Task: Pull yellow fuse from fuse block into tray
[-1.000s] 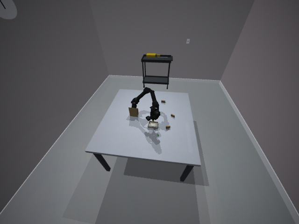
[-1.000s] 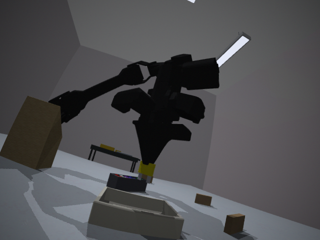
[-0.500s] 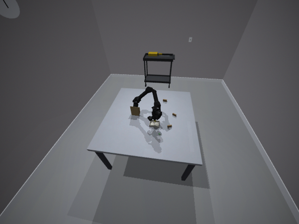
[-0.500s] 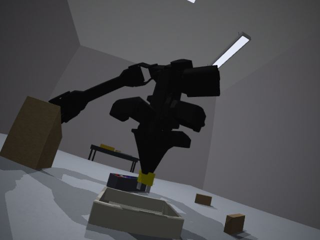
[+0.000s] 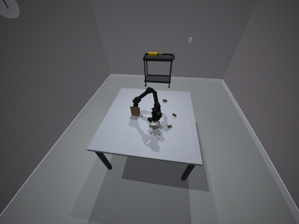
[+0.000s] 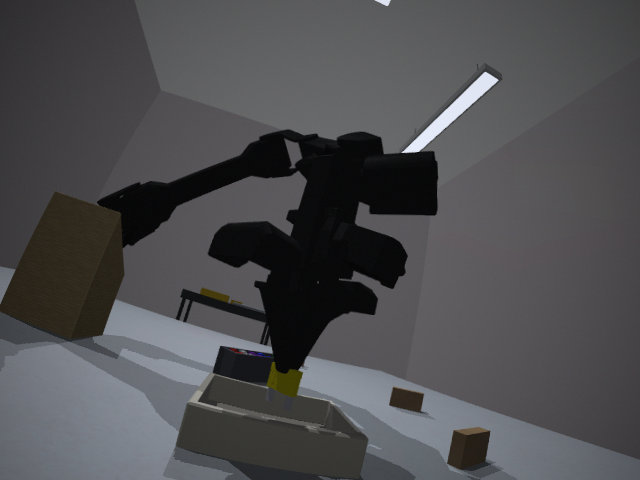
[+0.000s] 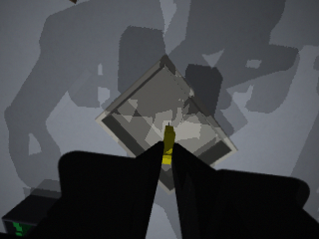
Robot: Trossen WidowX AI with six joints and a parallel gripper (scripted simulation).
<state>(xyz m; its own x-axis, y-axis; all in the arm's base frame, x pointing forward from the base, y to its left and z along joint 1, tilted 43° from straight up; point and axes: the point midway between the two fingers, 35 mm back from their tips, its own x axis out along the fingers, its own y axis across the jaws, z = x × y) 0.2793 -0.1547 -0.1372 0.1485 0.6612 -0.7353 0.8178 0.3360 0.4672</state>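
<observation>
My gripper tip is now 20 mm above the yellow fuse. The rest, counted from my gripper tip: tray 60 mm below.
</observation>
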